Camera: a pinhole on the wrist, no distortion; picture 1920 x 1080 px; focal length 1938.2 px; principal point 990.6 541.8 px. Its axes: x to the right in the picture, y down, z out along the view. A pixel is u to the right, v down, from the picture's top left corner.
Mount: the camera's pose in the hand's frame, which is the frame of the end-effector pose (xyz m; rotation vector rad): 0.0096 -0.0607 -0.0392 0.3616 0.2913 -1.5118
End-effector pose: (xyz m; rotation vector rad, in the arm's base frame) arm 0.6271 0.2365 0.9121 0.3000 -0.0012 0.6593
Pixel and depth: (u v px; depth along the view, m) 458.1 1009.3 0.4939
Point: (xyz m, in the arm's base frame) 0.8355 0.0688 1.3375
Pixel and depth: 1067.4 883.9 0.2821
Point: 0.7978 0.0687 1.0733
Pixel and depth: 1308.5 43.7 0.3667
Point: 0.7375 -0.0942 1.0847
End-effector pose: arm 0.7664 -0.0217 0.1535 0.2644 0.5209 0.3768
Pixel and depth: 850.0 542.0 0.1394
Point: 0.8487 -0.1309 0.1923
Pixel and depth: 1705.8 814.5 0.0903
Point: 0.8346 -0.1324 0.1270
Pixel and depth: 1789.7 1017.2 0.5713
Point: 1.2272 -0.4768 0.2526
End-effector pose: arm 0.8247 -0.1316 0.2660 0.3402 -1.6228 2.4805
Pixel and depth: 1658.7 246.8 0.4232
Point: 1.0090 -0.2463 0.6821
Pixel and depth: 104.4 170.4 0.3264
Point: 0.9405 -0.3984 0.4202
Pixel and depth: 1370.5 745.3 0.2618
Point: 0.8690 -0.2115 0.5317
